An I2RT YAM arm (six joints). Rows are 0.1 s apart.
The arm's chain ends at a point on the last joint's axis. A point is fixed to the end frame.
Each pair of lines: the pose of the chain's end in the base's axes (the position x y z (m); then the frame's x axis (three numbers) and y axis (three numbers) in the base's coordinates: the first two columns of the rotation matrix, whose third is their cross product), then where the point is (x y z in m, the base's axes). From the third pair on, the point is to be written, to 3 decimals.
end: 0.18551 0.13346 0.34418 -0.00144 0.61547 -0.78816 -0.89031 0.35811 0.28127
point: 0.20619 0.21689 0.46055
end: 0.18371 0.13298 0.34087 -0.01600 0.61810 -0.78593 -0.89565 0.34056 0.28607
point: 0.20331 0.21637 0.45746
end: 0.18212 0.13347 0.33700 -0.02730 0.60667 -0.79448 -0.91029 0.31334 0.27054
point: 0.197 0.219 0.453
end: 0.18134 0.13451 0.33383 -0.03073 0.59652 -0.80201 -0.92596 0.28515 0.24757
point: 0.191 0.222 0.449
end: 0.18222 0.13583 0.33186 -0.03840 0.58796 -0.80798 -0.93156 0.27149 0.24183
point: 0.190 0.224 0.446
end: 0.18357 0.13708 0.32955 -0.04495 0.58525 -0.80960 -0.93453 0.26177 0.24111
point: 0.191 0.226 0.443
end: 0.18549 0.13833 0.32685 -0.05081 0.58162 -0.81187 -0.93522 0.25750 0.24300
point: 0.192 0.228 0.440
